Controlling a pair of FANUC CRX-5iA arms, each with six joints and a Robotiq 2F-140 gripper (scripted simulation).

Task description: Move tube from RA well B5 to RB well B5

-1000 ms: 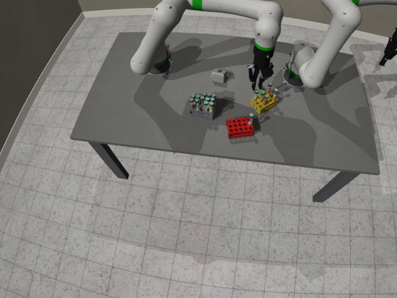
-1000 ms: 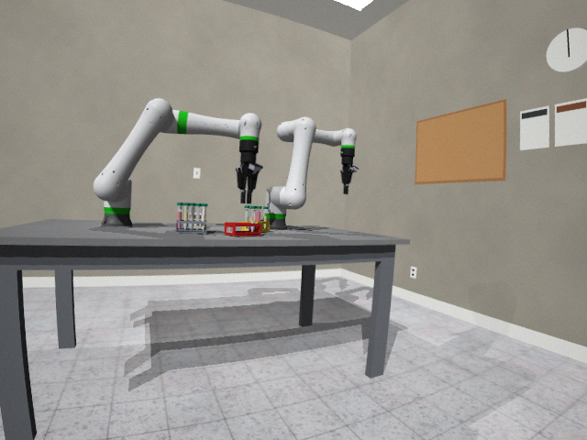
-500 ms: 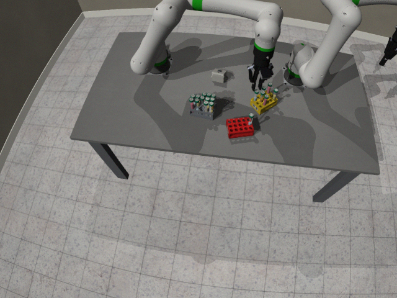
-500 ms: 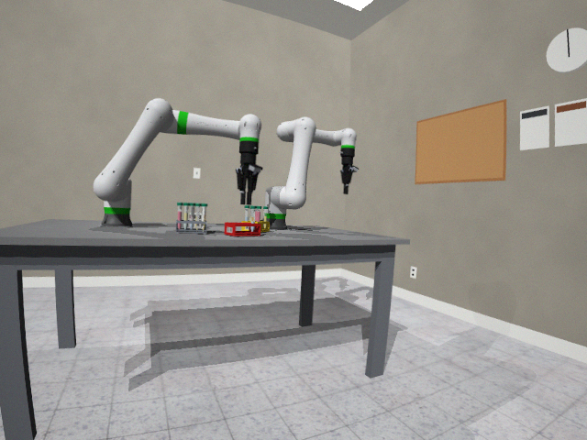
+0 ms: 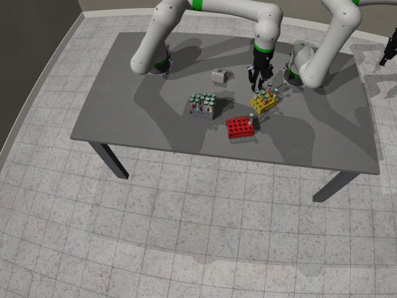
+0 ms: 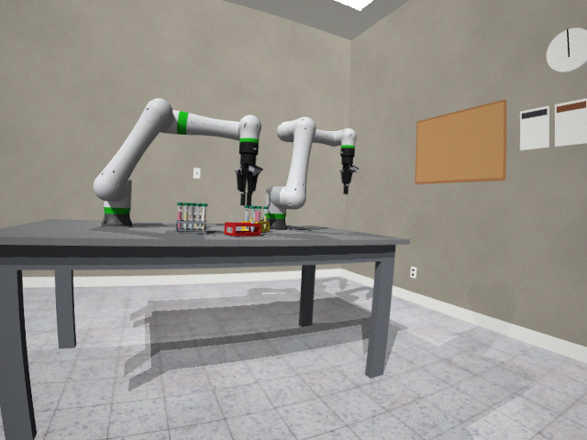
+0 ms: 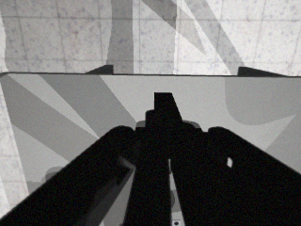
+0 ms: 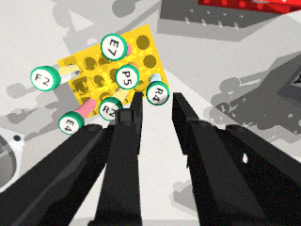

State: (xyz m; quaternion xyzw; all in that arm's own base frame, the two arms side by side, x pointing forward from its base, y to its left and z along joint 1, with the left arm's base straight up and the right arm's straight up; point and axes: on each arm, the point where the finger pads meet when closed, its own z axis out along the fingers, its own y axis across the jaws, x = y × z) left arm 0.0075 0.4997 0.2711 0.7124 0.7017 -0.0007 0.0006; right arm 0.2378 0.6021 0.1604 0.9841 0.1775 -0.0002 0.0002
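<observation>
Now: the green-capped tube marked r4 9 cm below my right hand and 1 cm ahead of it. The rest, counted from my right hand: green-capped tube marked h1: 17 cm ahead, 9 cm below, 2 cm to the right; then red rack: 18 cm ahead, 13 cm below, 7 cm to the right; then yellow rack RB: 13 cm below, 6 cm to the left.
</observation>
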